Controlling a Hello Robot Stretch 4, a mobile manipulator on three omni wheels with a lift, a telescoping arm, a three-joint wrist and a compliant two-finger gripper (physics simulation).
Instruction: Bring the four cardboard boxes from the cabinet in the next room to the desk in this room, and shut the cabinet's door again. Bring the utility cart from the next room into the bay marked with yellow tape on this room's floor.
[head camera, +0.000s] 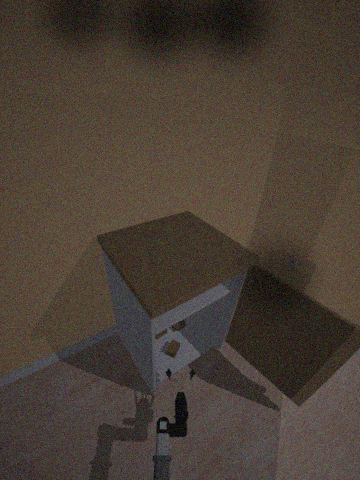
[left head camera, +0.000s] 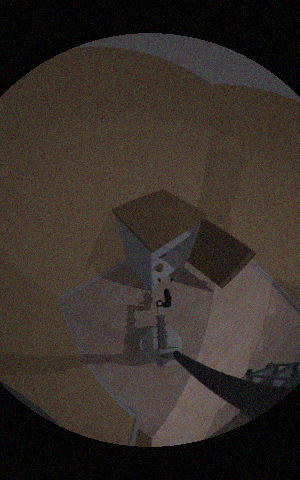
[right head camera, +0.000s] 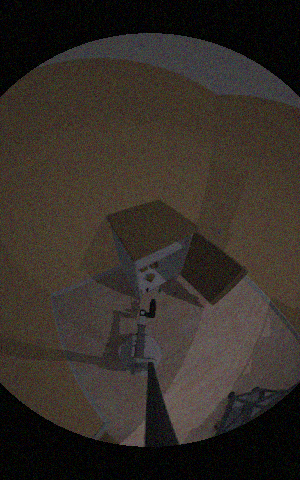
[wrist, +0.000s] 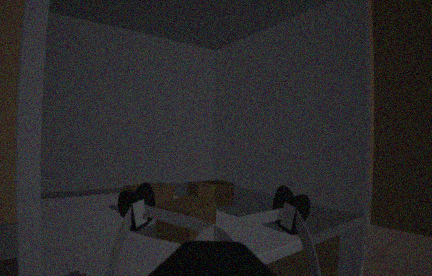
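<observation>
The cabinet (head camera: 172, 262) (left head camera: 157, 220) (right head camera: 150, 230) (wrist: 125, 100) has a brown top and grey sides. Its door (head camera: 295, 320) (left head camera: 222, 252) (right head camera: 215, 267) (wrist: 405, 100) stands wide open at the right. Three cardboard boxes show inside: a nearer box (head camera: 173, 348) (wrist: 202, 202), a back right box (head camera: 178, 325) (wrist: 226, 190) and a back left box (head camera: 161, 334), partly hidden in the wrist view. My gripper (head camera: 180, 373) (left head camera: 165, 280) (wrist: 214, 200) is open at the cabinet's opening, in front of the nearer box. The desk and taped bay do not show.
A dark metal frame, seemingly the utility cart (right head camera: 231, 400), stands at the lower right in both side head views. A tan wall (head camera: 150, 125) rises behind the cabinet. The door sticks out over the floor (head camera: 225, 440) at the right.
</observation>
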